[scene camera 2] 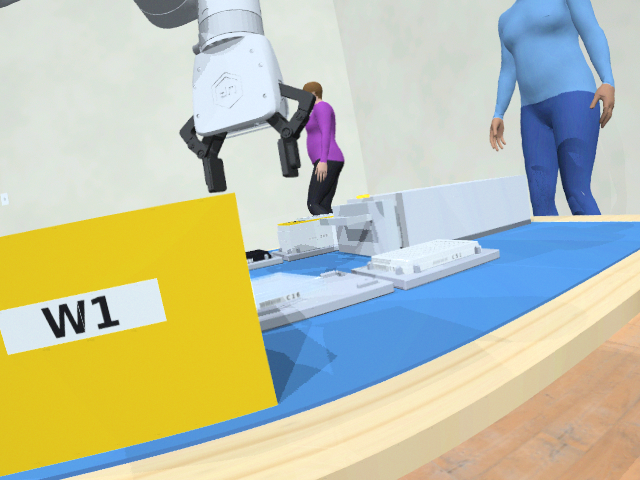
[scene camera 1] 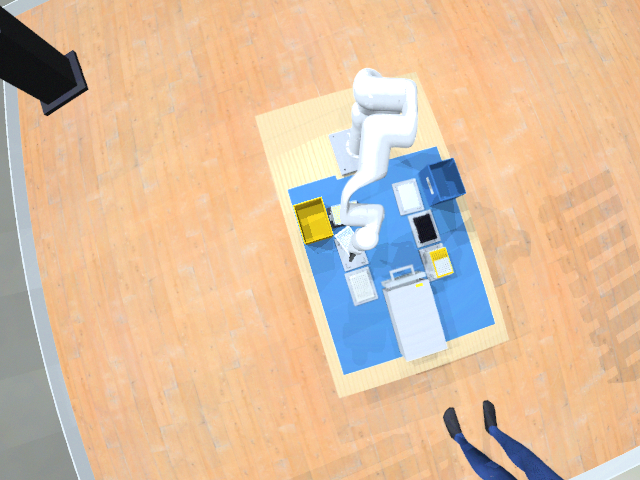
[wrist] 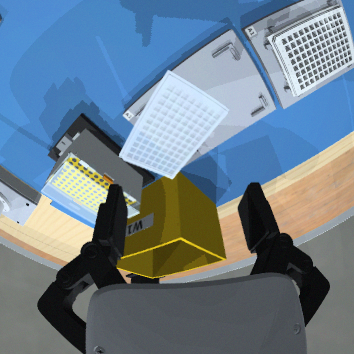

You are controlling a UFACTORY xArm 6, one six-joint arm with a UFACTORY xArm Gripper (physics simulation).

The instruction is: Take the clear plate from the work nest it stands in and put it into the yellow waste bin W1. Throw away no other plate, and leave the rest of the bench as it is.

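Frame: origin at the arm's base, x right, y back, z down, level; metres.
Seen in the pictures: gripper, fingertip midpoint: (scene camera 2: 252, 184) (wrist: 185, 196); arm's base at its link origin: (scene camera 1: 358, 147).
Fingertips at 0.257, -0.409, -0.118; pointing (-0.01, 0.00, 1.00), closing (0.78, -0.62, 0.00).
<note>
Offsets run from my fingertips to a thing's top centre, as dx, dy, dz. "pt": to the spot under its first point.
The clear plate @(+0.008, +0.021, +0.104) (scene camera 1: 344, 238) (scene camera 2: 286, 285) (wrist: 175, 125) is translucent, with a grid of wells. It lies askew on its grey work nest @(pt +0.031, -0.087, +0.126) (scene camera 1: 355, 263) (scene camera 2: 361, 289) (wrist: 227, 80), turned against the nest's edges and overhanging one end in the wrist view. The yellow waste bin W1 @(+0.116, +0.178, +0.018) (scene camera 1: 300, 227) (scene camera 2: 206, 248) (wrist: 200, 220) stands close to that end and is open at the top. My gripper (scene camera 2: 253, 179) (wrist: 185, 196) is open and empty, well above the bench and apart from the plate. In scene camera 1 the arm hides most of the gripper and part of the plate.
A white plate @(+0.058, -0.196, +0.112) (scene camera 1: 361, 285) (scene camera 2: 434, 253) (wrist: 317, 52) sits in the neighbouring nest. A yellow-topped tip box @(-0.036, +0.147, +0.061) (scene camera 1: 337, 214) (wrist: 82, 185) stands beside W1. Across the mat are a blue bin @(-0.514, +0.059, +0.018) (scene camera 1: 445, 180), a smooth white plate @(-0.357, +0.077, +0.118) (scene camera 1: 408, 196), a black plate @(-0.351, -0.098, +0.112) (scene camera 1: 424, 228), another yellow-topped box @(-0.319, -0.269, +0.062) (scene camera 1: 442, 263) and a large device @(pt -0.087, -0.420, +0.036) (scene camera 1: 416, 317).
</note>
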